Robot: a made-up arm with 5 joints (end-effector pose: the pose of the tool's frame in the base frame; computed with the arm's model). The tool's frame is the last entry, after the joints. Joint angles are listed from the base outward.
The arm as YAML. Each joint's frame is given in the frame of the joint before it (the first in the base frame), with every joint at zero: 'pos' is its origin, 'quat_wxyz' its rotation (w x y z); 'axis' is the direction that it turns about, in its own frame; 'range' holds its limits. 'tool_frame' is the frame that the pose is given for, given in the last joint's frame.
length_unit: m
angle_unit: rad
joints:
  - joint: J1
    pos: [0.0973, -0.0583, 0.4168]
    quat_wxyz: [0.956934, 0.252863, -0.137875, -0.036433]
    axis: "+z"
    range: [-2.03, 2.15]
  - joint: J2
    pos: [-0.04, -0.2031, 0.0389]
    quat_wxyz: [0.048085, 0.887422, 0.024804, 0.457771]
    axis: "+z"
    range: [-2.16, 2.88]
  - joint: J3
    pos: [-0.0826, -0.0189, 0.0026]
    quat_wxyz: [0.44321, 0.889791, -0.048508, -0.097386]
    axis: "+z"
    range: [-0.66, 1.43]
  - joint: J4
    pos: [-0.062, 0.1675, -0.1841]
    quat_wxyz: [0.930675, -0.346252, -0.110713, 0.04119]
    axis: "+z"
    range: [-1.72, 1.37]
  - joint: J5
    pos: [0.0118, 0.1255, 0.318]
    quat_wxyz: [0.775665, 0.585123, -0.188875, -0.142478]
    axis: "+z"
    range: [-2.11, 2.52]
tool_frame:
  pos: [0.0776, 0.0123, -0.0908]
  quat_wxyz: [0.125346, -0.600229, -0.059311, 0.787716]
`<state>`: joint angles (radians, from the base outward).
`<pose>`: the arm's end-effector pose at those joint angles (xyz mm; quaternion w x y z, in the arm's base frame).
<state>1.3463 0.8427 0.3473 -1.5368 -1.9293</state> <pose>124.3 149.0 474.9 0.6180 0.1448 -0.7319 -0.2478</pose>
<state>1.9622 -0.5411 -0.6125 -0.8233 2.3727</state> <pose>-104.8 174.4 314.5 0.0465 0.5596 -0.2830 0.7776</pose>
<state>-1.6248 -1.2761 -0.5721 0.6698 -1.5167</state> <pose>47.5 -42.7 -34.4 0.5110 -0.7219 0.4566 0.0960</pose>
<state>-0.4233 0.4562 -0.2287 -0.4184 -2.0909</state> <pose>432.4 -208.3 304.3 0.6996 -0.3062 -0.1217 -0.6340</pose>
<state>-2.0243 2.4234 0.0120 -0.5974 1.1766</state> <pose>-490.7 -207.2 213.7 0.5667 0.2535 0.7554 0.2095</pose>
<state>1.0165 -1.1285 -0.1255 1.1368 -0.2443</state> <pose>623.8 74.7 113.0 0.5729 0.8101 0.1142 0.0499</pose>
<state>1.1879 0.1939 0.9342 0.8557 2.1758</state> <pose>383.3 -131.8 -203.7 0.9770 -0.2078 0.0303 0.0367</pose>
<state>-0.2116 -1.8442 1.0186 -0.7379 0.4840</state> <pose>103.0 -639.4 -25.5 0.9252 0.2153 0.3109 -0.0307</pose>
